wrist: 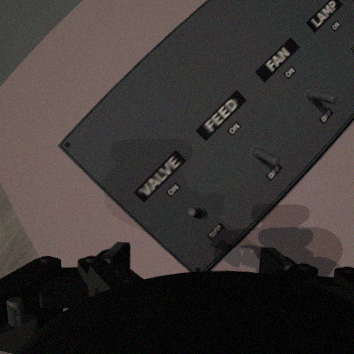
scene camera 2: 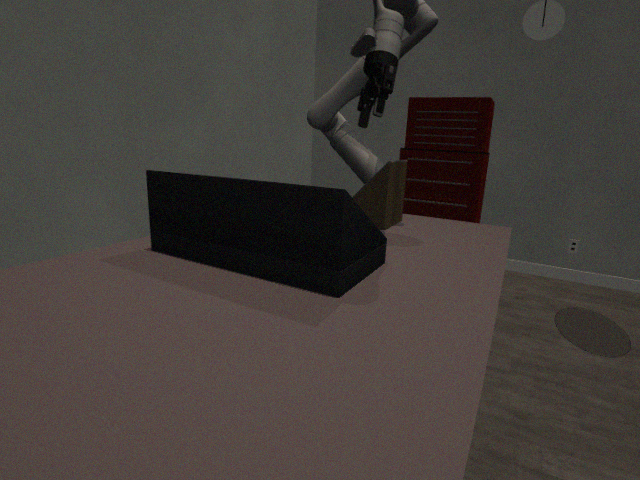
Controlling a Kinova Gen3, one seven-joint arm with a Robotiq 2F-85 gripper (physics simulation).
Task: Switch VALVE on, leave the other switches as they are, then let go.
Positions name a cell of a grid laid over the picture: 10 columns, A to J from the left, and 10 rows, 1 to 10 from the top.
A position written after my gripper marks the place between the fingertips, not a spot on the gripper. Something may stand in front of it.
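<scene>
My gripper (scene camera 2: F3), also (wrist: F8). Dark switch panel (scene camera 2: E5), also (wrist: F4).
</scene>
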